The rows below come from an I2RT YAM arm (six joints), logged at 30 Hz.
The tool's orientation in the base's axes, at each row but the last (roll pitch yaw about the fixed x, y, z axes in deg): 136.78 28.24 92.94; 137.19 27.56 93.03; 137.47 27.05 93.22; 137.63 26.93 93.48; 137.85 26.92 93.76; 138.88 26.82 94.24
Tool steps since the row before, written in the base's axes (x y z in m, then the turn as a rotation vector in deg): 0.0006 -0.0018 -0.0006 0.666 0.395 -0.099; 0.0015 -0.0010 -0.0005 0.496 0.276 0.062; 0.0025 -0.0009 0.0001 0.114 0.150 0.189; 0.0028 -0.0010 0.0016 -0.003 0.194 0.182; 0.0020 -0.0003 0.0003 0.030 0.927 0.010; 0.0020 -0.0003 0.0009 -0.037 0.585 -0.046
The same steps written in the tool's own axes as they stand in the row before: -0.0013 -0.0006 0.0014 0.364 0.556 0.409; -0.0007 0.0004 0.0017 0.192 0.490 0.222; -0.0010 0.0015 0.0019 0.042 0.248 -0.089; -0.0018 0.0026 0.0012 0.090 0.175 -0.179; -0.0005 0.0015 0.0013 0.818 0.354 -0.256; -0.0008 0.0019 0.0008 0.544 0.152 -0.164
